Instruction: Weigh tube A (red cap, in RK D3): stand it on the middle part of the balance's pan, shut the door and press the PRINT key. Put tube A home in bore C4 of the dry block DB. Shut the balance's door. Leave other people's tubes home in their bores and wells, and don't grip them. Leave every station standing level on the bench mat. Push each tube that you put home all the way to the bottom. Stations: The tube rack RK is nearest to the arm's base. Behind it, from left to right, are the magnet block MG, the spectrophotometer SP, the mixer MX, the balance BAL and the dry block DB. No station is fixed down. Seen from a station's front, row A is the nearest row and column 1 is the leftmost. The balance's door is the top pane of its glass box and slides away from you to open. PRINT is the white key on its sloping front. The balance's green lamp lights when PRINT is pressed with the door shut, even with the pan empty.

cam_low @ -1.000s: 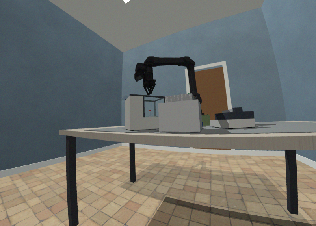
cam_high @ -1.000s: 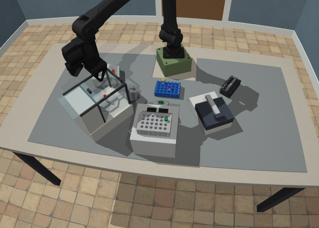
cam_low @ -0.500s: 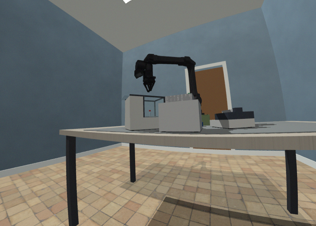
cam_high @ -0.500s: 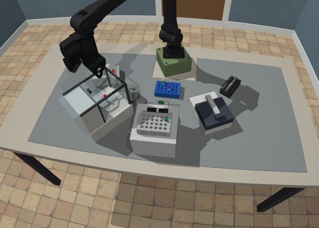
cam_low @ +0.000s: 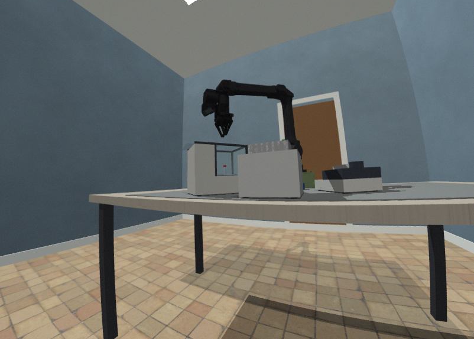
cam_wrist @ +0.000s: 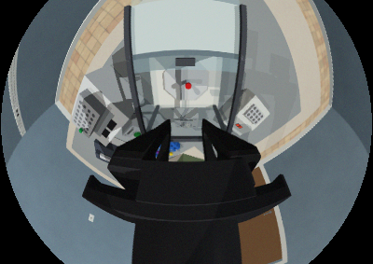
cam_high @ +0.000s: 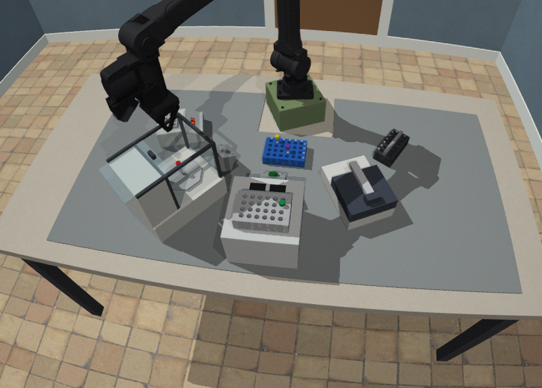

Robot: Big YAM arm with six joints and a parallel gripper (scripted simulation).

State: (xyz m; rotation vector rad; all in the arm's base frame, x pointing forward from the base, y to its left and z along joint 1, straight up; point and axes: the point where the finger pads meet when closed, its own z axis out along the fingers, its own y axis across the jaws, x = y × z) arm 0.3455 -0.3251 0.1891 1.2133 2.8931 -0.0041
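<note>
My gripper is now 7 cm above the balance door, 6 cm to the left of it and 6 cm short of it. The rest, counted from my hand: blue tube rack RK (29 cm to the left, 26 cm below, 14 cm behind); grey well block (24 cm to the left, 17 cm ahead, 12 cm below); spectrophotometer SP (49 cm to the left, 21 cm below, 2 cm ahead).
</note>
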